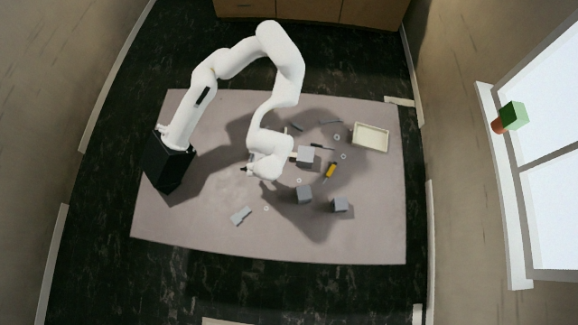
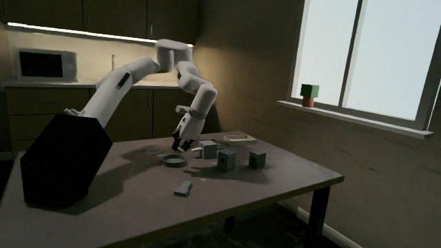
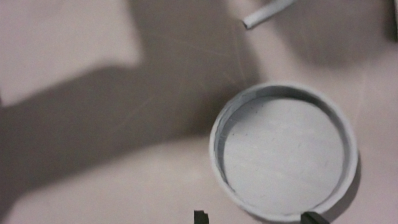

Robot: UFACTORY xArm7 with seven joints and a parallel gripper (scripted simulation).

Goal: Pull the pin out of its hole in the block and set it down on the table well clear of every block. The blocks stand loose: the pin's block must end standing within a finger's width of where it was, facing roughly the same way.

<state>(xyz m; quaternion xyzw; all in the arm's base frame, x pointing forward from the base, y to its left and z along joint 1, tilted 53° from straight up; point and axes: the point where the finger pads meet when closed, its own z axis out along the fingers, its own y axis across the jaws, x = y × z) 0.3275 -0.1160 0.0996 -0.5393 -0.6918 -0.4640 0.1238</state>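
My gripper is now 90 mm above the round grey dish, 70 mm to the right of it and 10 mm past it. Also, from my hand: cream tray (470 mm ahead, 270 mm to the left, 100 mm below).
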